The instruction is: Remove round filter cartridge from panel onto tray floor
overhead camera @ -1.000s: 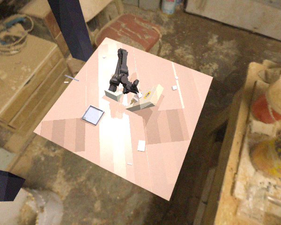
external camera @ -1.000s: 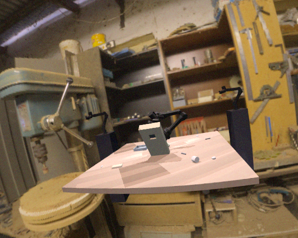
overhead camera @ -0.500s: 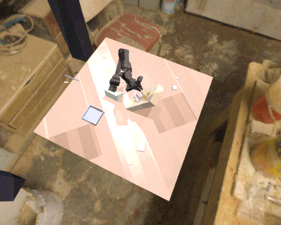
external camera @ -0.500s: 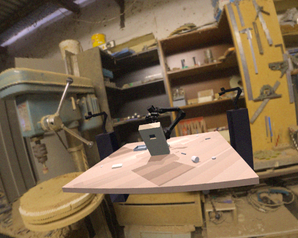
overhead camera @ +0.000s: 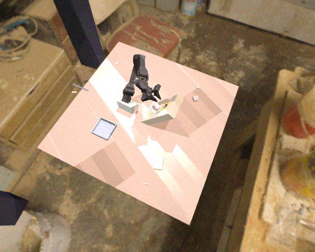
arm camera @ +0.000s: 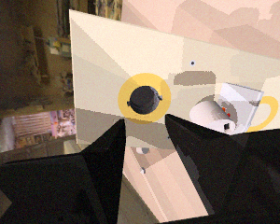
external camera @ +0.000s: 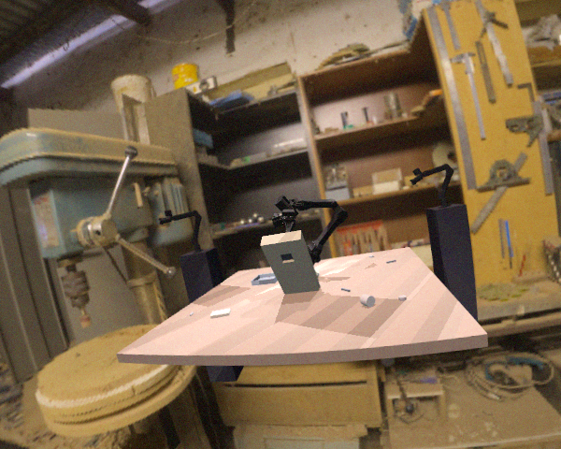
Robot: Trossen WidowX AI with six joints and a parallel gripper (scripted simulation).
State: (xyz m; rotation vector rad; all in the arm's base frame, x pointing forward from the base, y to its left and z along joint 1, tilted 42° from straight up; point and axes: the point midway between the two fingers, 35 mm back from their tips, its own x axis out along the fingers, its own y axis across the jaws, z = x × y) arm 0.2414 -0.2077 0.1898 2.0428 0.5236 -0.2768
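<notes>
Now: the round filter cartridge 30 mm behind my gripper tip, 20 mm to the left of it and 110 mm below it. From my gripper tip the other things lie so: square grey-rimmed tray (380 mm behind, 240 mm to the right, 290 mm below); then cream service panel (20 mm ahead, 130 mm below); then flat white block (130 mm ahead, 360 mm to the right, 290 mm below).
</notes>
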